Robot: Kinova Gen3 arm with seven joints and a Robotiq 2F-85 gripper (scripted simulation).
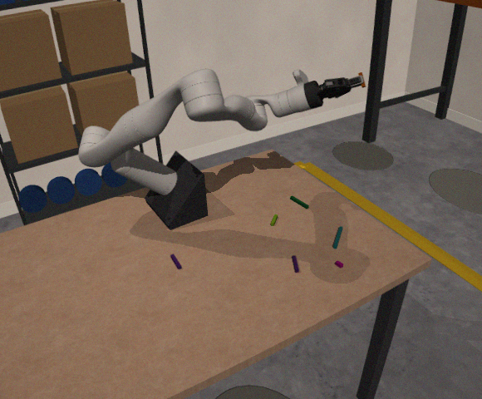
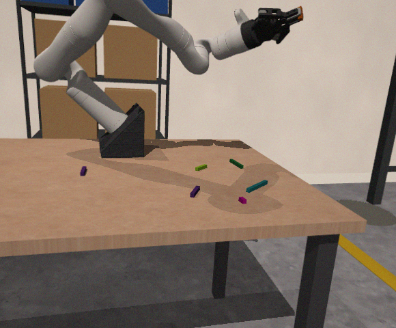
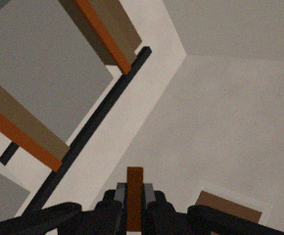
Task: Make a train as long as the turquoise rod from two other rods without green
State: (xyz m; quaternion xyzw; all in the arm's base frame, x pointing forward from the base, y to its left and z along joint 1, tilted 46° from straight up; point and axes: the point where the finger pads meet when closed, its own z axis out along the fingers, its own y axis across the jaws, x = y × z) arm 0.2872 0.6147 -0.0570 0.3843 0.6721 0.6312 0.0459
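My gripper is now 4 cm past the purple rod, 56 cm to the left of it and 44 cm above it. The rest, counted from my hand: orange rod 1 cm ahead, 1 cm to the left, 1 cm above; turquoise rod 9 cm ahead, 9 cm to the right, 44 cm below; green rod 13 cm behind, 9 cm to the right, 44 cm below.
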